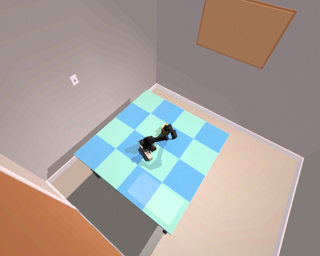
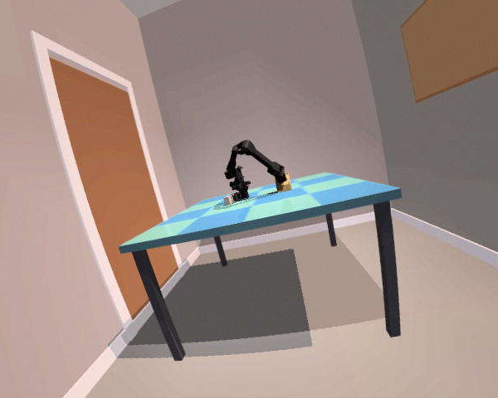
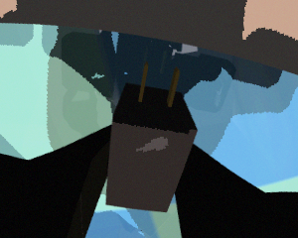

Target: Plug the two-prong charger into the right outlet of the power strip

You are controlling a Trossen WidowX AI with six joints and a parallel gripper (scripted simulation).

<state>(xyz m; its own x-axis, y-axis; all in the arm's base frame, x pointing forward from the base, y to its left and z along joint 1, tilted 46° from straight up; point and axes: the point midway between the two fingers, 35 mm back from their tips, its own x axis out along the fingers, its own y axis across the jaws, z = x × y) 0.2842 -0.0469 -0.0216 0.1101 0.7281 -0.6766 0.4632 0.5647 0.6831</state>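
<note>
The two-prong charger lies 2 cm ahead of my gripper tip, 1 cm to the right of it and 1 cm above it.
</note>
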